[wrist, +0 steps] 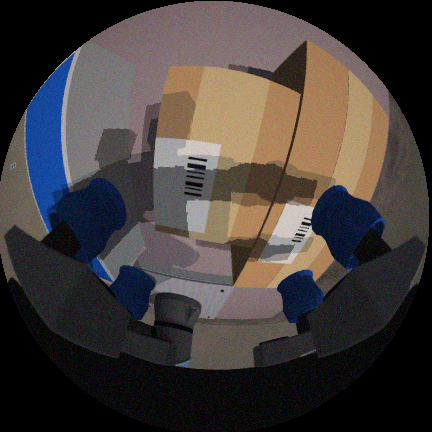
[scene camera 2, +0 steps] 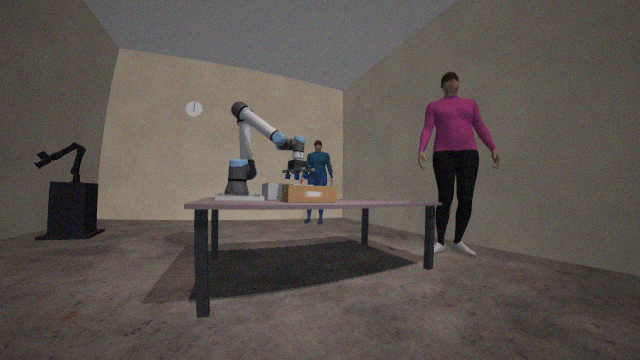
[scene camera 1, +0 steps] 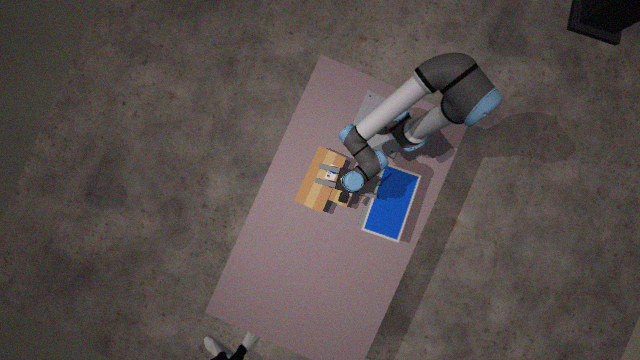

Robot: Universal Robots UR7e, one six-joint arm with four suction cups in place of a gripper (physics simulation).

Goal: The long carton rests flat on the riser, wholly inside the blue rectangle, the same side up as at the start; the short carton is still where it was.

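Frame: origin at the arm's base, x ahead, y left, z up, level; millimetres.
Seen in the pictures: hand, its tool point: (wrist: 218,258) (scene camera 2: 296,179); arm's base, origin of its link: (wrist: 177,303) (scene camera 2: 236,194).
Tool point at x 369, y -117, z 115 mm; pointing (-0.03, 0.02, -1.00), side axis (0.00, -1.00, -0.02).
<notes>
Pixels of each thing's middle, then the offset from my tool point to it. Level surfaces: height alone.
- long carton, middle of its body: (wrist: 312,185) (scene camera 1: 320,179) (scene camera 2: 309,193) 126 mm right, 25 mm ahead, 98 mm down
- short carton, middle of its body: (wrist: 218,154) (scene camera 1: 342,189) 2 mm left, 48 mm ahead, 98 mm down
- grey riser, middle of its body: (wrist: 71,176) (scene camera 1: 388,201) (scene camera 2: 287,191) 251 mm left, 47 mm ahead, 88 mm down
- white-edged blue rectangle, middle of its body: (wrist: 45,191) (scene camera 1: 391,202) 251 mm left, 47 mm ahead, 28 mm down
- pink table, height of its surface: 148 mm down
The long carton (scene camera 1: 311,196) (scene camera 2: 299,196) (wrist: 325,120) lies flat on the table, striped tan with a white barcode label. The short carton (scene camera 1: 337,198) (wrist: 232,115) lies close beside its long side, label up, partly hidden by the arm in the overhead view. The grey riser (scene camera 2: 271,192) (wrist: 97,92) stands on the short carton's other side, its top bearing the white-edged blue rectangle (scene camera 1: 390,215) (wrist: 46,125); no carton is on it. My gripper (scene camera 1: 347,182) (scene camera 2: 297,176) (wrist: 216,255) is open, holding nothing. Its blue cups hang above the cartons, mostly around the short one.
The pink table (scene camera 1: 295,280) (scene camera 2: 370,203) carries the arm's base plate (scene camera 1: 367,102) (scene camera 2: 240,198) near the riser. One person (scene camera 2: 455,125) in pink stands near the table's end, another (scene camera 2: 319,167) in blue behind it. A dark machine (scene camera 2: 72,207) stands at the far left.
</notes>
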